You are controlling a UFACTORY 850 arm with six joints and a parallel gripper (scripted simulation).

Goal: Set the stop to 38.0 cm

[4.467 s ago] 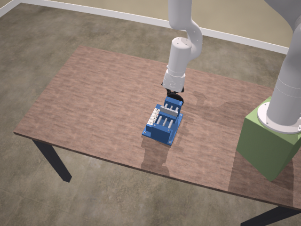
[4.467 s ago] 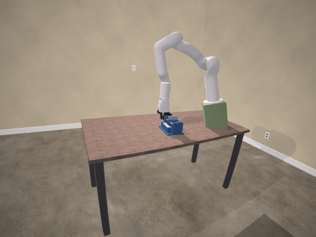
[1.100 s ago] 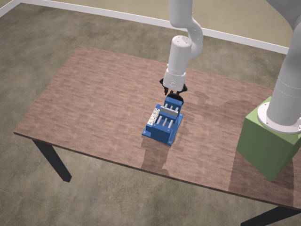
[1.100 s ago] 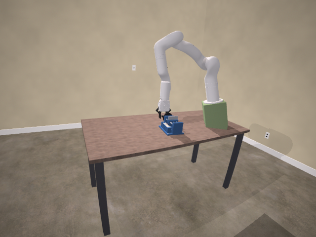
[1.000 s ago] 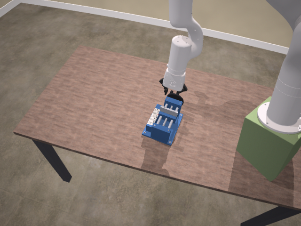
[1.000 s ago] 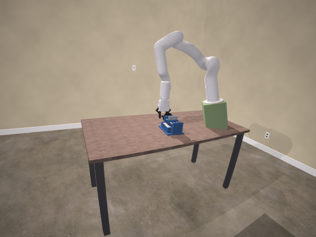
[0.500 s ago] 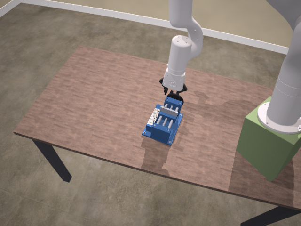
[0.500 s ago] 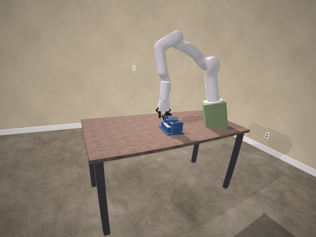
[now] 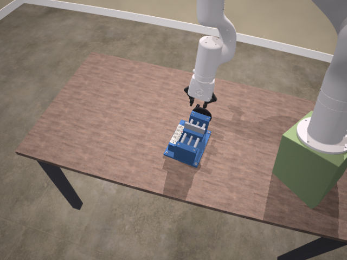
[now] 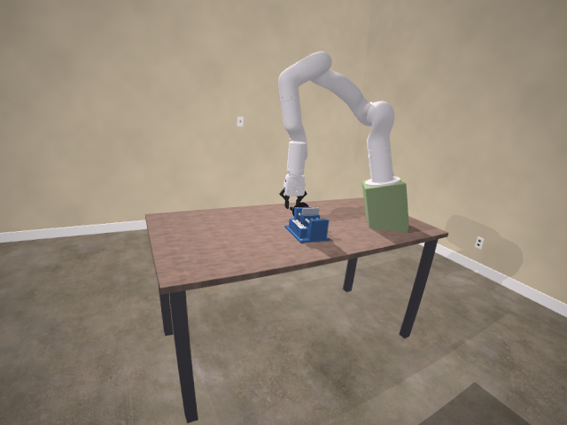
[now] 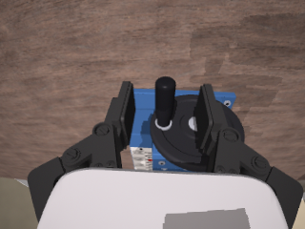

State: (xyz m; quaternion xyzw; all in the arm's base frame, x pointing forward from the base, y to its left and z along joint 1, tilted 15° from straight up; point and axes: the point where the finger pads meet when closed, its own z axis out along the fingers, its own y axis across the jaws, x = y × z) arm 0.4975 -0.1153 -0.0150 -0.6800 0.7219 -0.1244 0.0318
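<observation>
The black handwheel lies 1 cm behind my hand, 2 cm to the left of it and 2 cm below it. From my hand the other things lie so: grey stop block (1 cm behind, 15 cm to the left, 1 cm below).
</observation>
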